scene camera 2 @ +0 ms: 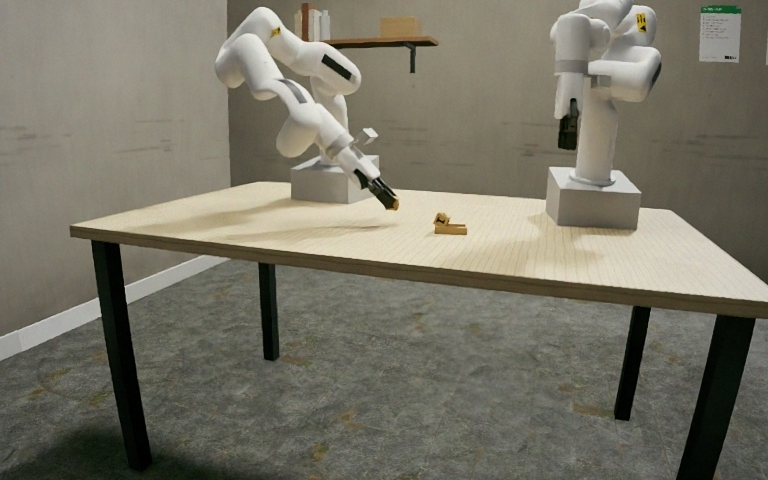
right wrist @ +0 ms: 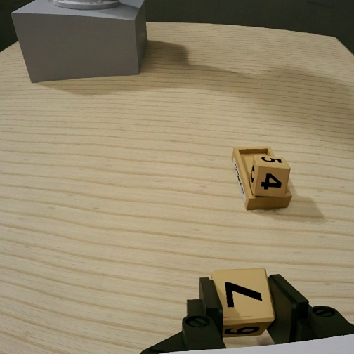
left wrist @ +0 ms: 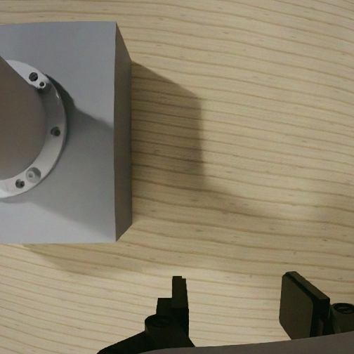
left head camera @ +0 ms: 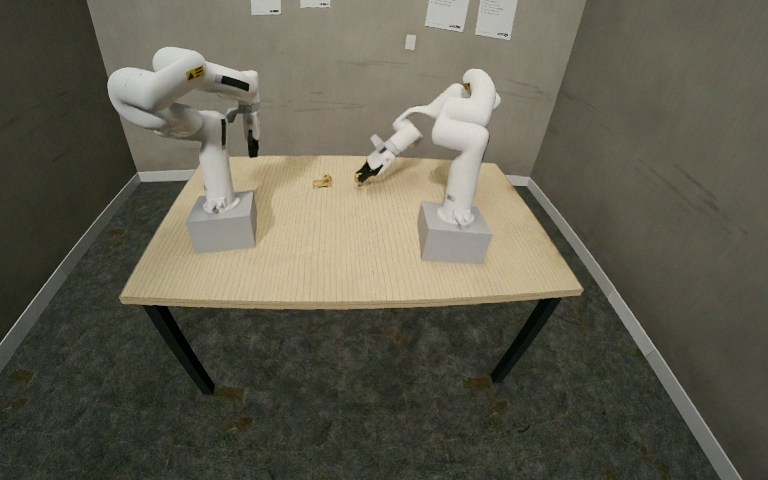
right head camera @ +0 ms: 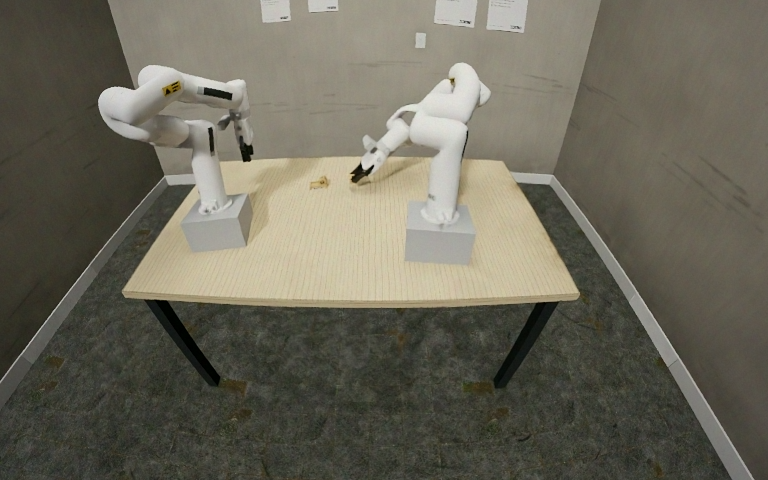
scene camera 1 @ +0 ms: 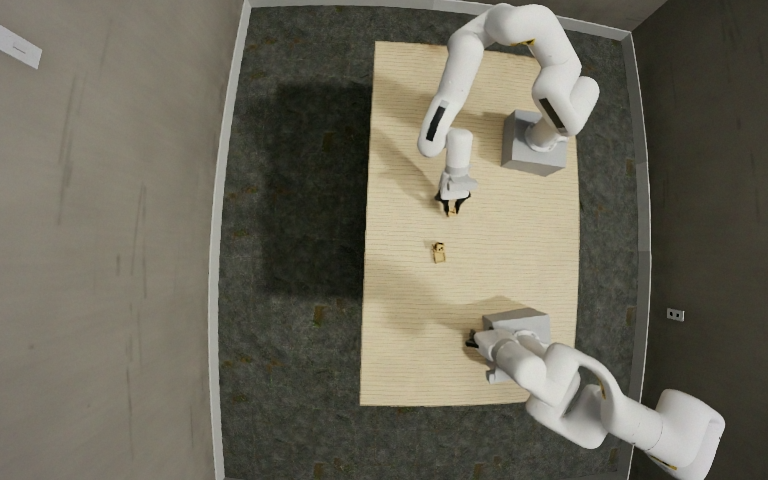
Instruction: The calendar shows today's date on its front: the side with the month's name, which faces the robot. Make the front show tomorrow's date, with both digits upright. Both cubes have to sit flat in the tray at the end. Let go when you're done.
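Seen in the pictures: left gripper, fingertip midpoint: (scene camera 2: 566, 149) (left head camera: 254, 153) (right head camera: 248, 158) (scene camera 1: 480, 332); right gripper, fingertip midpoint: (scene camera 2: 392, 203) (left head camera: 358, 178) (right head camera: 352, 178) (scene camera 1: 451, 212); left arm's base at its link origin: (scene camera 2: 592, 179) (left head camera: 221, 204) (right head camera: 215, 207) (scene camera 1: 523, 346); right arm's base at its link origin: (scene camera 2: 335, 162) (left head camera: 455, 216) (right head camera: 439, 215) (scene camera 1: 540, 137).
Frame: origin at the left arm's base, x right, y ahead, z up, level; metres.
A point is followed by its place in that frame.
Note:
The light-wood tray (right wrist: 267, 203) (scene camera 2: 453, 231) @(z -0.107, x 0.337, y 0.308 m) (scene camera 1: 440, 260) @(z -0.105, x 0.317, y 0.286 m) stands on the table; part of its lettered side shows at its left in the right wrist view. One cube (right wrist: 270, 182) (scene camera 2: 441, 219) @(z -0.082, x 0.366, y 0.306 m) (scene camera 1: 438, 247) @(z -0.069, x 0.367, y 0.301 m) is at one end of the tray and looks tilted, with a sideways 4 and a 5 visible; its front digit is unclear. My right gripper (right wrist: 238, 301) (scene camera 1: 452, 211) @(z -0.061, x 0.495, y 0.252 m) (scene camera 2: 391, 203) @(z -0.061, x 0.495, y 0.252 m) is shut on the other cube (right wrist: 244, 296), above the table beside the tray; it shows a 7 and a 6 or 9. My left gripper (left wrist: 233, 299) (scene camera 2: 568, 141) @(z 0.086, x 0.093, y 0.201 m) is open and empty, far from the tray.
The grey base blocks of the left arm (left head camera: 222, 227) @(z -0.016, x 0.022, y -0.103 m) (left wrist: 60, 125) and the right arm (left head camera: 454, 237) @(z -0.007, x 0.743, y -0.201 m) stand on the wooden table (left head camera: 339, 254) @(z -0.114, x 0.395, y -0.140 m). A wall shelf (scene camera 2: 385, 41) with books and a box is in the background of scene camera 2.

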